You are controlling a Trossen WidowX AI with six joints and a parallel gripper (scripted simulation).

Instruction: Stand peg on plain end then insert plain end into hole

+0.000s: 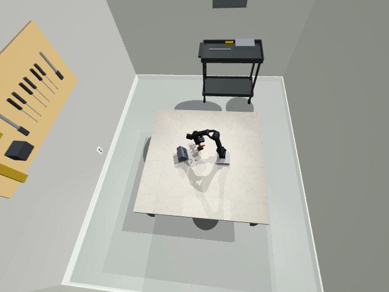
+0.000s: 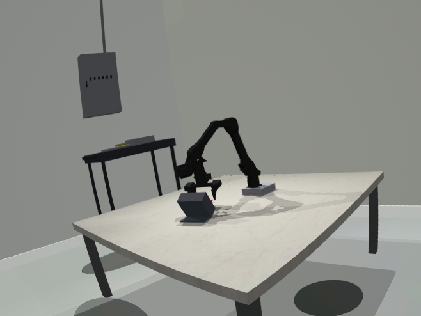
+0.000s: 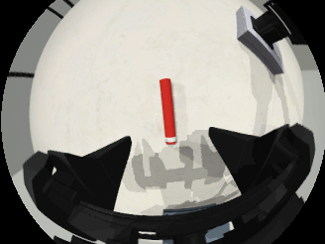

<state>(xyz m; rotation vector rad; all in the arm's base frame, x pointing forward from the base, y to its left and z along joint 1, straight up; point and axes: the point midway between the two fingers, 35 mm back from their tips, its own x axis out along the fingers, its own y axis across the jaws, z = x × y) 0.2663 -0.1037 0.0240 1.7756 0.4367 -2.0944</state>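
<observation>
My gripper tip is 2 cm above the red peg and 1 cm past it. Also, from my gripper tip: sloped panel: 17 cm ahead, 13 cm to the left, 4 cm above.
</observation>
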